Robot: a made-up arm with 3 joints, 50 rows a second.
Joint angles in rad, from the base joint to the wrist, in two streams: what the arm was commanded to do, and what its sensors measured. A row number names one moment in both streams.
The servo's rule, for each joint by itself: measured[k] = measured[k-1] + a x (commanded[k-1-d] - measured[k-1]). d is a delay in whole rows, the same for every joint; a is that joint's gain. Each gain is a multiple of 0.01, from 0.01 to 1. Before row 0 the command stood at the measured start. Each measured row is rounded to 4 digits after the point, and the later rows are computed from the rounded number. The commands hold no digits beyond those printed.
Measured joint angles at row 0:
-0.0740, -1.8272, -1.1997
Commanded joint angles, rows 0 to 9:
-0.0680, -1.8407, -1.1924
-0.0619, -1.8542, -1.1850
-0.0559, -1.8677, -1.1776
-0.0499, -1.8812, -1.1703
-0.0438, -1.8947, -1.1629
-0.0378, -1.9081, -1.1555
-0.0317, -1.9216, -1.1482
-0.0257, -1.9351, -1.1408
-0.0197, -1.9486, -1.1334
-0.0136, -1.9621, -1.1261
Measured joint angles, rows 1 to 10:
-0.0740, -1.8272, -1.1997
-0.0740, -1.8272, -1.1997
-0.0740, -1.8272, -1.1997
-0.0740, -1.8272, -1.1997
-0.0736, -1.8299, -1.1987
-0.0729, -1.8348, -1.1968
-0.0719, -1.8414, -1.1941
-0.0706, -1.8494, -1.1908
-0.0690, -1.8585, -1.1869
-0.0671, -1.8684, -1.1825
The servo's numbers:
d 4
a 0.06 0.20 0.14

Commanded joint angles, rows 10 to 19:
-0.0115, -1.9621, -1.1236
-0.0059, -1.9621, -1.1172
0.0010, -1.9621, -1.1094
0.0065, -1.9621, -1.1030
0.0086, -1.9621, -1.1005
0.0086, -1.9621, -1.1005
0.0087, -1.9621, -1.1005
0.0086, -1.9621, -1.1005
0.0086, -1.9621, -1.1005
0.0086, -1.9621, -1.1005
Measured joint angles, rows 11 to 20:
-0.0650, -1.8790, -1.1777
-0.0626, -1.8902, -1.1725
-0.0600, -1.9019, -1.1670
-0.0572, -1.9139, -1.1613
-0.0545, -1.9235, -1.1560
-0.0516, -1.9312, -1.1506
-0.0484, -1.9374, -1.1448
-0.0451, -1.9423, -1.1389
-0.0419, -1.9463, -1.1335
-0.0389, -1.9495, -1.1289

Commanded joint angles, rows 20 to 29:
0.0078, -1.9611, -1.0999
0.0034, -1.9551, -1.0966
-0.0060, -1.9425, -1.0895
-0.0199, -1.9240, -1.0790
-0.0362, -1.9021, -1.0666
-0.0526, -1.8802, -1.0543
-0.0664, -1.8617, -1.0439
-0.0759, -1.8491, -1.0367
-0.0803, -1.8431, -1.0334
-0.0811, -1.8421, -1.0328
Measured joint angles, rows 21 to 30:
-0.0360, -1.9520, -1.1249
-0.0333, -1.9540, -1.1215
-0.0308, -1.9556, -1.1186
-0.0284, -1.9569, -1.1161
-0.0262, -1.9577, -1.1138
-0.0244, -1.9572, -1.1114
-0.0233, -1.9543, -1.1083
-0.0231, -1.9482, -1.1042
-0.0239, -1.9390, -1.0989
-0.0256, -1.9272, -1.0927

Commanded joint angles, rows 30 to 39:
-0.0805, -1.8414, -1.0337
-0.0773, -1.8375, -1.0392
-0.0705, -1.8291, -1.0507
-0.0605, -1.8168, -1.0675
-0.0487, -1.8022, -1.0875
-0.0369, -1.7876, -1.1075
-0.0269, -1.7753, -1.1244
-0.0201, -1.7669, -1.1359
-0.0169, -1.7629, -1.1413
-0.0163, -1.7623, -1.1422
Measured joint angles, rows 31 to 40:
-0.0280, -1.9141, -1.0859
-0.0309, -1.9011, -1.0790
-0.0339, -1.8895, -1.0726
-0.0367, -1.8800, -1.0670
-0.0393, -1.8723, -1.0623
-0.0416, -1.8653, -1.0591
-0.0433, -1.8581, -1.0579
-0.0443, -1.8498, -1.0592
-0.0446, -1.8403, -1.0632
-0.0441, -1.8298, -1.0694

